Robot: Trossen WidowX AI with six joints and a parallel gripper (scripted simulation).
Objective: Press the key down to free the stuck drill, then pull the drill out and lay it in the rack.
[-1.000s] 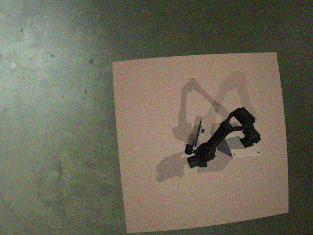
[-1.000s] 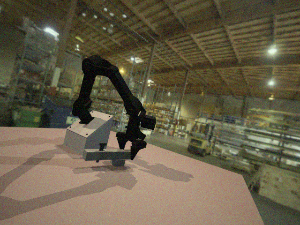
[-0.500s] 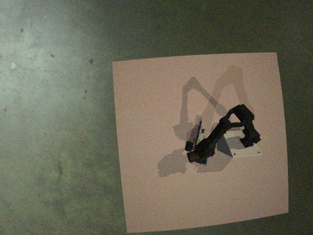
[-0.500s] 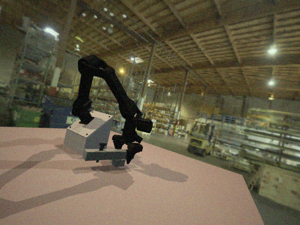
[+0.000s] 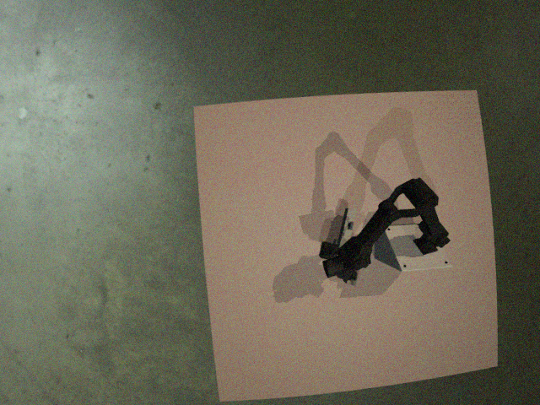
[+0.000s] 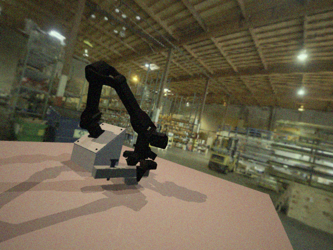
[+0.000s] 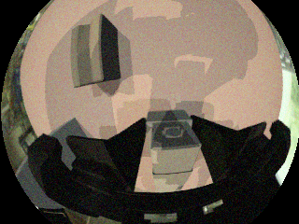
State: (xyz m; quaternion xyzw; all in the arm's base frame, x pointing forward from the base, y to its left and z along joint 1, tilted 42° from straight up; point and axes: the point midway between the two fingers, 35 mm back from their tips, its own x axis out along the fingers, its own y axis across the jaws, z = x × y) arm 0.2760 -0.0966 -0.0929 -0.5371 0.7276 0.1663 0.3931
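My gripper tip is now 2 cm past the drill, 5 cm to the left of it and 3 cm below it. From my gripper tip the other things lie so: dark key: 4 cm behind, 10 cm to the right, 5 cm above; grey rack: 4 cm behind, 11 cm to the left.
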